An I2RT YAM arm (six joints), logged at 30 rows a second.
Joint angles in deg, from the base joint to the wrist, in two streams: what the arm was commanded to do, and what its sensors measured. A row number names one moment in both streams.
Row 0, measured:
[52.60 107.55 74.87 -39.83 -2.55 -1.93]
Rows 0 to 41, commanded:
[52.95 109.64 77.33 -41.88 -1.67 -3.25]
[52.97 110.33 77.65 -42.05 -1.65 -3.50]
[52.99 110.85 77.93 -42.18 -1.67 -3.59]
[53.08 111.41 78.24 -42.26 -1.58 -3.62]
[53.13 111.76 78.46 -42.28 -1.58 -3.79]
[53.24 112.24 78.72 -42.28 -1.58 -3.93]
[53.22 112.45 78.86 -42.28 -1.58 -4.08]
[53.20 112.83 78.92 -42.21 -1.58 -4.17]
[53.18 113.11 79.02 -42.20 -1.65 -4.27]
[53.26 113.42 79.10 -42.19 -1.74 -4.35]
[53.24 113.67 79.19 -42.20 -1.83 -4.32]
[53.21 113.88 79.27 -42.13 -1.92 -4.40]
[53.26 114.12 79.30 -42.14 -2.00 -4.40]
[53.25 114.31 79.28 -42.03 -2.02 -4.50]
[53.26 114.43 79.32 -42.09 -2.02 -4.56]
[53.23 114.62 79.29 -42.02 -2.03 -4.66]
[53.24 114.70 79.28 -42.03 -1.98 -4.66]
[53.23 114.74 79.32 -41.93 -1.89 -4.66]
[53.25 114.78 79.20 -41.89 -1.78 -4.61]
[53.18 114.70 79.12 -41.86 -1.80 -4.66]
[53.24 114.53 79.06 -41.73 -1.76 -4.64]
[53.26 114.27 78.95 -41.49 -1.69 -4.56]
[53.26 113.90 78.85 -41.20 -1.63 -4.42]
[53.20 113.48 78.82 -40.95 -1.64 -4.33]
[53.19 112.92 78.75 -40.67 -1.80 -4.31]
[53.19 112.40 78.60 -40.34 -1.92 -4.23]
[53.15 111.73 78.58 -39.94 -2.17 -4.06]
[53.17 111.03 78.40 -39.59 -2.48 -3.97]
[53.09 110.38 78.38 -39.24 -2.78 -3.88]
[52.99 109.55 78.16 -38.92 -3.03 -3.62]
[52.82 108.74 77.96 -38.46 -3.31 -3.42]
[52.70 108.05 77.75 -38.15 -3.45 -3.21]
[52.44 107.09 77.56 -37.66 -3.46 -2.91]
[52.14 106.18 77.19 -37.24 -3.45 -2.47]
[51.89 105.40 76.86 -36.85 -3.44 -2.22]
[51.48 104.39 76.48 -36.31 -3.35 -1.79]
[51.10 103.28 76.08 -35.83 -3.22 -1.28]
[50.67 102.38 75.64 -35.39 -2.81 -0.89]
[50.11 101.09 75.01 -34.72 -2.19 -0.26]
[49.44 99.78 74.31 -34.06 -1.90 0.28]
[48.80 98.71 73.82 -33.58 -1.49 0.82]
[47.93 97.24 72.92 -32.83 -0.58 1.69]
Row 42, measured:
[49.78 101.16 74.74 -36.47 -2.59 -0.93]
